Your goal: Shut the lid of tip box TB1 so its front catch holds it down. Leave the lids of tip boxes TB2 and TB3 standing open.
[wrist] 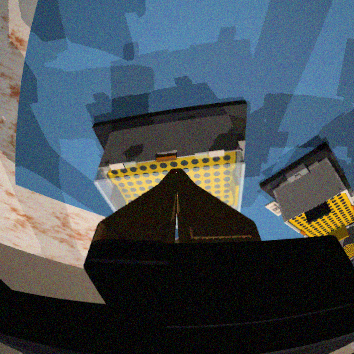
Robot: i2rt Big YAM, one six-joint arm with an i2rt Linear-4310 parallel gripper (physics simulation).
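Places are measured from the arm's base along level axes (x down, y back, z left), in metres.
Where they show: gripper, fingertip midpoint: (176, 176).
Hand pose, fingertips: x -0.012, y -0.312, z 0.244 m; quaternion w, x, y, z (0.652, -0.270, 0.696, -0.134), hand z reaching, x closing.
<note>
After its pixels a point has its place.
A tip box (170, 137) {x 0.052, y -0.294, z 0.238 m} with a dark grey body and a yellow, holed tip rack is at the centre of the wrist view; no readable label shows on it. A small orange-brown catch (166, 156) {x 0.028, y -0.292, z 0.240 m} is at the middle of its near-rack edge. Its clear lid (103, 186) {x 0.009, y -0.250, z 0.275 m} shows as pale walls around the yellow rack; its far part is hidden behind the fingers, and I cannot tell whether it is fully down or caught. My gripper (176, 176) {x -0.012, y -0.312, z 0.244 m} is shut and empty, its tips overlapping the rack in view. Whether they touch the lid is unclear.
A second grey tip box (312, 185) {x 0.052, y -0.333, z 0.054 m} with a yellow rack stands at the right, turned at an angle, with a small white tag (273, 208) {x 0.085, y -0.247, z 0.009 m} beside it. Part of another yellow rack (349, 250) {x 0.030, y -0.280, z -0.217 m} shows at the right edge. The boxes stand on a blue surface (200, 70) {x 0.087, y -0.350, z 0.243 m} crossed by shadows.
</note>
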